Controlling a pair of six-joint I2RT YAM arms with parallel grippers.
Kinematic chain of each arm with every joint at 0, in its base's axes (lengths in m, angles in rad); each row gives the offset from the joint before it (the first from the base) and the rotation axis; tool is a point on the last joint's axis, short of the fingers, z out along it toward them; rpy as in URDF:
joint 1: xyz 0 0 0.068 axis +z
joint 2: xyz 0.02 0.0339 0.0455 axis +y
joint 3: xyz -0.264 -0.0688 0 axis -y
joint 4: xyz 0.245 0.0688 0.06 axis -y
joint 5: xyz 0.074 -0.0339 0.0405 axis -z
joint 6: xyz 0.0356 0 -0.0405 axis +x
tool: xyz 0 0 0 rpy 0 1.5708 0
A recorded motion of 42 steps. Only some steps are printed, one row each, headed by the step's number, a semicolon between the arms.
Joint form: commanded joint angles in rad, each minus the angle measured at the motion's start. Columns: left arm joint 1, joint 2, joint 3, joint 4, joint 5, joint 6; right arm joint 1, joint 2, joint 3, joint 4, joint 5, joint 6.
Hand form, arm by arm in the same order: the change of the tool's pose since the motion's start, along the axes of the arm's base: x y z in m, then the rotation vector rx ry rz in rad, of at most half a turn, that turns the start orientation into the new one. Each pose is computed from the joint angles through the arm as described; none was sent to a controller.
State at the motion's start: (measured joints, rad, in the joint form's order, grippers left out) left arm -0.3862 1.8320 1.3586 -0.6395 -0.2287 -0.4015; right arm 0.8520 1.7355 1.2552 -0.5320 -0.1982 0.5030
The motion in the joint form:
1: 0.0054 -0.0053 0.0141 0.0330 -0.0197 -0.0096; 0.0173 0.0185 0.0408 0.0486 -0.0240 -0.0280
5: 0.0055 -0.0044 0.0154 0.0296 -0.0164 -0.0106; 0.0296 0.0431 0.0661 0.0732 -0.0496 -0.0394
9: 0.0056 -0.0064 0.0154 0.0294 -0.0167 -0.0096; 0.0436 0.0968 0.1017 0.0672 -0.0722 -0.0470
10: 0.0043 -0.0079 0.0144 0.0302 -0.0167 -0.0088; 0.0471 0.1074 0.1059 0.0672 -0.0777 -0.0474
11: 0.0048 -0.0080 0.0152 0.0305 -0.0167 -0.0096; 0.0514 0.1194 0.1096 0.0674 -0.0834 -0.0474
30: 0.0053 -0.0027 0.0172 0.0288 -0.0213 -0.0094; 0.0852 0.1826 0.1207 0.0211 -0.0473 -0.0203
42: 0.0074 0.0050 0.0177 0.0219 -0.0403 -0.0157; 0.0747 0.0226 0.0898 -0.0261 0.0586 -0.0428
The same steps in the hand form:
1: 0.0053 0.0008 0.0079 -0.0083 -0.0556 0.0228; 0.0025 0.0140 0.0091 0.0612 -0.0466 0.0534
5: 0.0053 0.0008 0.0078 -0.0104 -0.0518 0.0222; 0.0035 0.0240 0.0098 0.0922 -0.0535 0.0894
9: 0.0051 0.0009 0.0085 -0.0103 -0.0535 0.0216; 0.0053 0.0361 0.0007 0.0856 -0.0270 0.1219
10: 0.0047 0.0005 0.0088 -0.0104 -0.0546 0.0196; 0.0051 0.0384 -0.0020 0.0839 -0.0194 0.1287
11: 0.0049 0.0006 0.0091 -0.0113 -0.0558 0.0208; 0.0047 0.0410 -0.0054 0.0810 -0.0102 0.1359
30: 0.0057 0.0007 0.0077 -0.0055 -0.0527 0.0233; -0.0033 0.0510 -0.0292 -0.0093 0.0465 0.1264
42: 0.0063 0.0020 0.0048 0.0124 -0.0465 0.0394; -0.0119 0.0262 0.0177 -0.0079 -0.0865 0.0779

